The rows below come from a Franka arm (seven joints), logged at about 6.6 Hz.
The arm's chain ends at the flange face. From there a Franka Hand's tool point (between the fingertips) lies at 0.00 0.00 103.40 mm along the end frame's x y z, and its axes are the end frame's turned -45 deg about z.
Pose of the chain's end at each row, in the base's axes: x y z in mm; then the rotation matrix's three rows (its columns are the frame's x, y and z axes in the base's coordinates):
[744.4, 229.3, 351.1], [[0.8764, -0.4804, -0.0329], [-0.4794, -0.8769, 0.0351], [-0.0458, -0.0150, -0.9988]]
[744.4, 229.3, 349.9], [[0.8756, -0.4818, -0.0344], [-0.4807, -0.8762, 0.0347], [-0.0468, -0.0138, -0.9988]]
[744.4, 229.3, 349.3], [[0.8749, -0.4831, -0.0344], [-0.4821, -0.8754, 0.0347], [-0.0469, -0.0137, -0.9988]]
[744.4, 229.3, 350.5], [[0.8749, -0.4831, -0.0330], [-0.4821, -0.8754, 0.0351], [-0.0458, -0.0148, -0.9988]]
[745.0, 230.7, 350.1], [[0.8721, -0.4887, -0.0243], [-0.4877, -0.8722, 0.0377], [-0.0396, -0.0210, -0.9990]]
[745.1, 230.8, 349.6], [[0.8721, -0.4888, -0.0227], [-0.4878, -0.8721, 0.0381], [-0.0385, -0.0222, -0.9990]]
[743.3, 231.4, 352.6], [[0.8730, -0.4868, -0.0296], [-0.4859, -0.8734, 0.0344], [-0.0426, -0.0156, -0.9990]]
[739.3, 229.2, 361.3], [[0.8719, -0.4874, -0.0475], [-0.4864, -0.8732, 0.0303], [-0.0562, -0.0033, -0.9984]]
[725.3, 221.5, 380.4], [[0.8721, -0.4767, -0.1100], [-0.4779, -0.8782, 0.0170], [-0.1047, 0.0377, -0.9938]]
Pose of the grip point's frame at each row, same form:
[741.0, 232.9, 247.8], [[0.9594, 0.2800, -0.0329], [0.2811, -0.9590, 0.0351], [-0.0218, -0.0430, -0.9988]]
[740.8, 232.9, 246.6], [[0.9598, 0.2785, -0.0344], [0.2797, -0.9595, 0.0347], [-0.0233, -0.0429, -0.9988]]
[740.8, 232.9, 246.0], [[0.9603, 0.2770, -0.0344], [0.2781, -0.9599, 0.0347], [-0.0235, -0.0429, -0.9988]]
[741.0, 232.9, 247.2], [[0.9603, 0.2770, -0.0330], [0.2781, -0.9599, 0.0351], [-0.0219, -0.0429, -0.9988]]
[742.5, 234.6, 246.8], [[0.9622, 0.2711, -0.0243], [0.2719, -0.9616, 0.0377], [-0.0132, -0.0429, -0.9990]]
[742.8, 234.7, 246.3], [[0.9623, 0.2710, -0.0227], [0.2717, -0.9616, 0.0381], [-0.0115, -0.0429, -0.9990]]
[740.2, 235.0, 249.3], [[0.9615, 0.2731, -0.0296], [0.2740, -0.9612, 0.0344], [-0.0191, -0.0412, -0.9990]]
[734.4, 232.3, 258.1], [[0.9612, 0.2719, -0.0475], [0.2735, -0.9614, 0.0303], [-0.0374, -0.0421, -0.9984]]
[713.9, 223.3, 277.6], [[0.9537, 0.2796, -0.1100], [0.2831, -0.9589, 0.0170], [-0.1007, -0.0474, -0.9938]]

